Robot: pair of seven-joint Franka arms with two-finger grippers.
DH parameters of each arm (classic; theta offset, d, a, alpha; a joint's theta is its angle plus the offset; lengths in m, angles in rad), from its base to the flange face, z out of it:
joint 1: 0 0.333 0 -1.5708
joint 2: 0 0 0 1.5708
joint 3: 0 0.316 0.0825 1.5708
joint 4: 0 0 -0.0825 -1.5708
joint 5: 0 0.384 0 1.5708
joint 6: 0 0 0.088 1.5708
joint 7: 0 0.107 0 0
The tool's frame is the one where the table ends.
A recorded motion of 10 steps. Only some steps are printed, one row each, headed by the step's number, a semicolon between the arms.
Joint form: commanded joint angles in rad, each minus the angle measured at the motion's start. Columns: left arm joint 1, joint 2, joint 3, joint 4, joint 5, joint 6, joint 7; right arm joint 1, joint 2, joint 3, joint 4, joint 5, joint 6, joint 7.
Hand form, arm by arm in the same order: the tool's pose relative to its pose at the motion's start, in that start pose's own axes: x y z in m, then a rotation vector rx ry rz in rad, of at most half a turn. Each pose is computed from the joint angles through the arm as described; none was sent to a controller.
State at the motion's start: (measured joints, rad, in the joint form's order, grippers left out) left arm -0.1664 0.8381 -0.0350 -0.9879 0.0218 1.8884 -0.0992; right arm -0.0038 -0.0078 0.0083 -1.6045 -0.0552 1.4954 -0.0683
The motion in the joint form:
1: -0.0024 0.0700 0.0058 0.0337 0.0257 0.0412 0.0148; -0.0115 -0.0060 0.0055 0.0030 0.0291 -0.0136 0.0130
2: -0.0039 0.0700 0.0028 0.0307 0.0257 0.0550 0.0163; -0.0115 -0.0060 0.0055 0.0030 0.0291 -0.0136 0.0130
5: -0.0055 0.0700 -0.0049 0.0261 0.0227 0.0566 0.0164; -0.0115 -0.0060 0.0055 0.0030 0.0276 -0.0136 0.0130
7: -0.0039 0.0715 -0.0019 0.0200 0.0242 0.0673 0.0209; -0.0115 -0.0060 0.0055 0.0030 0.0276 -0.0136 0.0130
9: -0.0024 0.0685 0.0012 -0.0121 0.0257 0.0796 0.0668; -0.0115 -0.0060 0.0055 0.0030 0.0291 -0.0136 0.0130
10: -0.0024 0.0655 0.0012 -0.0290 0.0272 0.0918 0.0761; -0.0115 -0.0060 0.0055 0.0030 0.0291 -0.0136 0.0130
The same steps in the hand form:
1: 0.0075 -0.0027 0.0350 0.0265 0.0072 0.0217; -0.0035 -0.0001 -0.0031 0.0298 -0.0030 0.0170
2: 0.0083 0.0001 0.0352 0.0228 0.0178 0.0266; -0.0035 -0.0001 -0.0031 0.0298 -0.0030 0.0170
5: 0.0072 0.0053 0.0372 0.0137 0.0142 0.0317; -0.0035 0.0001 -0.0031 0.0283 -0.0031 0.0171
7: 0.0075 0.0026 0.0403 0.0173 0.0175 0.0338; -0.0035 0.0001 -0.0031 0.0283 -0.0031 0.0171
9: 0.0036 -0.0002 0.0522 0.0225 0.0005 0.0782; -0.0035 -0.0001 -0.0031 0.0298 -0.0030 0.0170
10: 0.0021 -0.0002 0.0567 0.0238 -0.0012 0.0888; -0.0035 -0.0001 -0.0031 0.0298 -0.0030 0.0170

